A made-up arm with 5 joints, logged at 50 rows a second.
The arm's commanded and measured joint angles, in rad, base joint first. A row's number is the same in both.
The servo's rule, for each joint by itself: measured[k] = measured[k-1] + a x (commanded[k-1-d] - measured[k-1]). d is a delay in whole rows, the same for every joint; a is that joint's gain. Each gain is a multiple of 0.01, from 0.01 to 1. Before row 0 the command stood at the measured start. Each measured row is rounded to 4 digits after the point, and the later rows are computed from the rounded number. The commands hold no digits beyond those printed.
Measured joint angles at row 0:
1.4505, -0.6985, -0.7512, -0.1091, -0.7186
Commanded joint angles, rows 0 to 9:
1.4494, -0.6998, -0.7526, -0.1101, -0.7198
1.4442, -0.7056, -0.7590, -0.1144, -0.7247
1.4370, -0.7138, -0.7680, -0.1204, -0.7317
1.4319, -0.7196, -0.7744, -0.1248, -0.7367
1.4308, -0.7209, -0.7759, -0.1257, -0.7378
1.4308, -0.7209, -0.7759, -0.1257, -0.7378
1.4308, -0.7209, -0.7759, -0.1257, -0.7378
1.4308, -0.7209, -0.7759, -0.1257, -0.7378
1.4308, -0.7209, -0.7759, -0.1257, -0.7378
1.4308, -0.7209, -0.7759, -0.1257, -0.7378
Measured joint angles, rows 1 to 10:
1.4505, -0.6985, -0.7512, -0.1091, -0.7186
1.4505, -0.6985, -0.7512, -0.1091, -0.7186
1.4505, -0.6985, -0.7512, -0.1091, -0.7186
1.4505, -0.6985, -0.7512, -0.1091, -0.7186
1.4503, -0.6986, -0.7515, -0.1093, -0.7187
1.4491, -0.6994, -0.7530, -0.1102, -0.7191
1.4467, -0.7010, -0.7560, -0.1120, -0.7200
1.4437, -0.7030, -0.7597, -0.1143, -0.7212
1.4411, -0.7050, -0.7629, -0.1164, -0.7224
1.4390, -0.7067, -0.7655, -0.1181, -0.7235
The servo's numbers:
d 4
a 0.20 0.11 0.20 0.18 0.07

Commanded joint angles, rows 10 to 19:
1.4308, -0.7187, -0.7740, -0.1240, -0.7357
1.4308, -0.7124, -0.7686, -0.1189, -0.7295
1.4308, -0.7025, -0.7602, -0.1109, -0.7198
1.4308, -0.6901, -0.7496, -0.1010, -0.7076
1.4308, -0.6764, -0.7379, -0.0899, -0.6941
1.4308, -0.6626, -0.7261, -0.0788, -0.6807
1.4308, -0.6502, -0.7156, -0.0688, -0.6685
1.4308, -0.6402, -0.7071, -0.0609, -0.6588
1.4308, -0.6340, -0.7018, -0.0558, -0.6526
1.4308, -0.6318, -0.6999, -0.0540, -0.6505
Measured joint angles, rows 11 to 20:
1.4374, -0.7083, -0.7676, -0.1195, -0.7245
1.4361, -0.7097, -0.7693, -0.1206, -0.7254
1.4350, -0.7109, -0.7706, -0.1215, -0.7263
1.4342, -0.7120, -0.7717, -0.1223, -0.7271
1.4335, -0.7127, -0.7722, -0.1226, -0.7277
1.4330, -0.7127, -0.7715, -0.1219, -0.7278
1.4326, -0.7116, -0.7692, -0.1199, -0.7272
1.4322, -0.7092, -0.7653, -0.1165, -0.7258
1.4319, -0.7056, -0.7598, -0.1117, -0.7236
1.4317, -0.7009, -0.7531, -0.1058, -0.7206

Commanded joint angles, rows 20 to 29:
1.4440, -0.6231, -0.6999, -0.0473, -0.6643
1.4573, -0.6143, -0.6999, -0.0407, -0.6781
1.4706, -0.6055, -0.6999, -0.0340, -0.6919
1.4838, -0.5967, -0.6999, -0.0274, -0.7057
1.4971, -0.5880, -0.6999, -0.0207, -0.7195
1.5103, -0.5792, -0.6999, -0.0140, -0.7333
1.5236, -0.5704, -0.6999, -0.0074, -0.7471
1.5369, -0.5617, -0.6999, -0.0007, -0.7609
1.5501, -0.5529, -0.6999, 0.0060, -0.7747
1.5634, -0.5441, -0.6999, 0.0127, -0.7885
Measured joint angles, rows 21 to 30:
1.4315, -0.6953, -0.7456, -0.0991, -0.7170
1.4314, -0.6892, -0.7379, -0.0922, -0.7129
1.4313, -0.6831, -0.7307, -0.0856, -0.7087
1.4312, -0.6775, -0.7245, -0.0799, -0.7046
1.4338, -0.6715, -0.7196, -0.0740, -0.7018
1.4385, -0.6652, -0.7157, -0.0680, -0.7001
1.4449, -0.6586, -0.7125, -0.0619, -0.6995
1.4527, -0.6518, -0.7100, -0.0557, -0.6999
1.4616, -0.6448, -0.7080, -0.0494, -0.7013
1.4713, -0.6376, -0.7064, -0.0430, -0.7035

